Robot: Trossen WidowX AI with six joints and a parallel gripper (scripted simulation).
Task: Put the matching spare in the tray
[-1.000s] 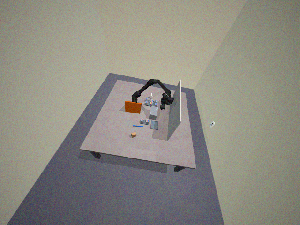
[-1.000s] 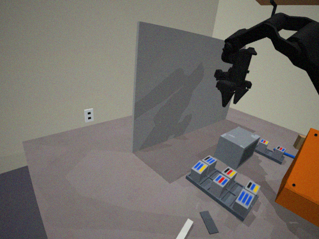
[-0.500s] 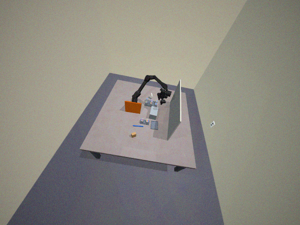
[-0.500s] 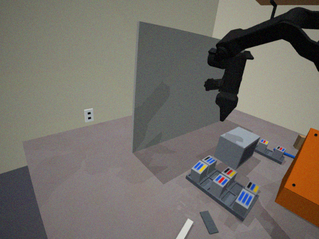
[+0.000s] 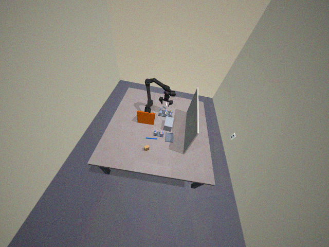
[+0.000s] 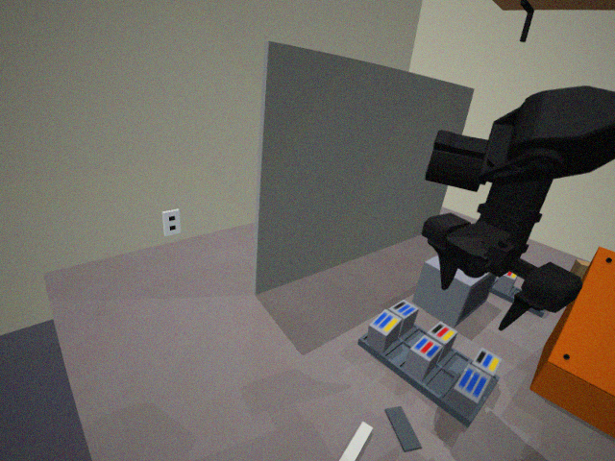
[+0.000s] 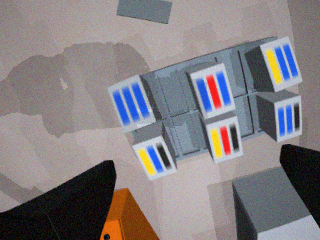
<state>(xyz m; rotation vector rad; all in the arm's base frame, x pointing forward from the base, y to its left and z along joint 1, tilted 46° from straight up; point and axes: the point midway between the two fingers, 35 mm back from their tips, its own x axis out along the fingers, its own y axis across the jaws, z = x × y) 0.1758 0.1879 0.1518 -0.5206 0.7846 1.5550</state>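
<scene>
The grey spare lies 50 mm behind my gripper tip, 10 mm to the left of it and 100 mm below it. From my gripper tip the other things lie so: grey mounted unit (110 mm ahead, 210 mm to the right, 100 mm below); rack (30 mm ahead, 380 mm to the right, 140 mm below); tall panel (360 mm ahead, 210 mm to the right, 80 mm above).
</scene>
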